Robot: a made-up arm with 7 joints. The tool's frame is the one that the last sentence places.
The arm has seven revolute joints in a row. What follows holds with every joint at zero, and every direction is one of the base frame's.
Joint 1 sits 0.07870 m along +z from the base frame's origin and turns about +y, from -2.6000 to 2.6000 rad.
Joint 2 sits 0.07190 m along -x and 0.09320 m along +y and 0.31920 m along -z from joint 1 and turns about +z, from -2.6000 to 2.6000 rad.
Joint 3 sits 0.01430 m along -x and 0.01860 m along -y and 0.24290 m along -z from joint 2 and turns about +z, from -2.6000 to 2.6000 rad.
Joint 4 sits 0.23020 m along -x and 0.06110 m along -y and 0.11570 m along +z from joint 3 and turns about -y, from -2.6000 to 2.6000 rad.
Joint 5 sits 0.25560 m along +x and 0.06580 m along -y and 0.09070 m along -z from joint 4 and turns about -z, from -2.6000 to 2.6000 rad.
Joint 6 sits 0.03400 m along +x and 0.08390 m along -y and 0.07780 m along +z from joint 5 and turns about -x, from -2.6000 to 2.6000 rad.
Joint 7 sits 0.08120 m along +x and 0.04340 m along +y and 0.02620 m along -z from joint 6 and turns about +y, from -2.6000 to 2.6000 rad.
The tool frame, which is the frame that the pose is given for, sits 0.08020 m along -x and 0.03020 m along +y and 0.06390 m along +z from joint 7; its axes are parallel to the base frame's.
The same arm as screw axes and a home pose.
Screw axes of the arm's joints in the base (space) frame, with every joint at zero. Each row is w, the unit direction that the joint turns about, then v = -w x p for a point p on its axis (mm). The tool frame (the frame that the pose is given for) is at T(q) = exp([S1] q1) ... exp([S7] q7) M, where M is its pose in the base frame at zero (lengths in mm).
S1 = (0, 1, 0, -78.7, 0, 0)
S2 = (0, 0, 1, 93.2, 71.9, 0)
S3 = (0, 0, 1, 74.6, 86.2, 0)
S4 = (0, -1, 0, -367.7, 0, 316.4)
S5 = (0, 0, -1, 52.3, -60.8, 0)
S6 = (-1, 0, 0, 0, 380.6, -136.2)
S7 = (0, 1, 0, 406.8, 0, 54.4)
M: xyz -25.8 -62.6 -342.9 (mm) quaternion w x y z 1 0 0 0
Joint limits (deg, base to tool): -148.97..148.97 -148.97..148.97 -148.97..148.97 -148.97..148.97 -148.97..148.97 -148.97..148.97 -148.97..148.97

